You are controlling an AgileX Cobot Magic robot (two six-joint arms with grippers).
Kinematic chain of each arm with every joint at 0, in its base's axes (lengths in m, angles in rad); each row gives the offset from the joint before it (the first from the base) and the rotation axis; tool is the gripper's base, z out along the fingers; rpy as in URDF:
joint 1: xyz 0 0 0.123 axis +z
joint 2: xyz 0 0 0 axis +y
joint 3: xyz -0.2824 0 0.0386 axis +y
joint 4: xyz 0.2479 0 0.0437 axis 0.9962 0 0.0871
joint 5: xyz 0 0 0 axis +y
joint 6: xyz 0.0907 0 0.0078 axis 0.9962 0 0.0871
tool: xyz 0 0 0 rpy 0 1.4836 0
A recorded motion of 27 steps. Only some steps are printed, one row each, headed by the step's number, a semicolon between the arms.
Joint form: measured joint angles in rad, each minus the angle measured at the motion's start. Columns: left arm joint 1, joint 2, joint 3, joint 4, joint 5, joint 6; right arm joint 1, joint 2, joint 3, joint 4, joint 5, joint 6.
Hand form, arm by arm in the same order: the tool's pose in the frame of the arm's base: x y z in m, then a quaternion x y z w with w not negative. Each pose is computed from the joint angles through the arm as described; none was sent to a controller.
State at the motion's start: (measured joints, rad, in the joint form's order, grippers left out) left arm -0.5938 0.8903 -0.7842 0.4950 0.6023 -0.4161; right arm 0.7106 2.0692 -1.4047 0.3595 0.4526 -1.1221
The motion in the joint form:
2: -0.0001 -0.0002 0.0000 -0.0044 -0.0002 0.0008; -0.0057 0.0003 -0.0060 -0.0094 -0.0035 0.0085
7: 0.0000 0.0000 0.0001 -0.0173 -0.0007 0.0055; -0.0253 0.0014 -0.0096 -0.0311 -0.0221 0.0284
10: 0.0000 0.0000 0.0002 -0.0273 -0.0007 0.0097; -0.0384 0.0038 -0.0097 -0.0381 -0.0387 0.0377
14: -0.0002 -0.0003 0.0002 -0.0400 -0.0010 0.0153; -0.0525 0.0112 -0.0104 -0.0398 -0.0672 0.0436
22: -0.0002 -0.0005 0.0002 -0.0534 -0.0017 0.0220; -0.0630 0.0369 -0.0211 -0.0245 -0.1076 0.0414
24: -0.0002 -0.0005 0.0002 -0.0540 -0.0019 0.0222; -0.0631 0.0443 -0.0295 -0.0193 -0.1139 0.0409
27: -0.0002 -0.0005 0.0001 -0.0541 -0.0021 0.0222; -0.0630 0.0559 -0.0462 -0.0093 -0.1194 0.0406
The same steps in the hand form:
2: 0.1607 -0.0791 0.3370 0.19156 0.84897 -0.02729 0.49174; 0.3267 0.2958 0.1597 -0.66764 0.68515 0.05870 0.28529
7: 0.1604 -0.0797 0.3367 0.19076 0.85012 -0.03136 0.48982; 0.3348 0.2896 0.1608 -0.65761 0.69195 0.04871 0.29393
10: 0.1602 -0.0800 0.3364 0.19036 0.85099 -0.03433 0.48826; 0.3400 0.2854 0.1604 -0.64972 0.69708 0.04339 0.30010
14: 0.1598 -0.0805 0.3362 0.19002 0.85187 -0.03824 0.48657; 0.3465 0.2815 0.1587 -0.63965 0.70247 0.03738 0.30981
22: 0.1594 -0.0811 0.3360 0.18995 0.85265 -0.04220 0.48490; 0.3545 0.2809 0.1522 -0.62726 0.70850 0.03409 0.32158
24: 0.1594 -0.0811 0.3360 0.18992 0.85266 -0.04244 0.48488; 0.3564 0.2822 0.1515 -0.62474 0.70912 0.03448 0.32506
27: 0.1594 -0.0811 0.3360 0.18990 0.85260 -0.04255 0.48498; 0.3594 0.2847 0.1512 -0.62046 0.71037 0.03636 0.33027

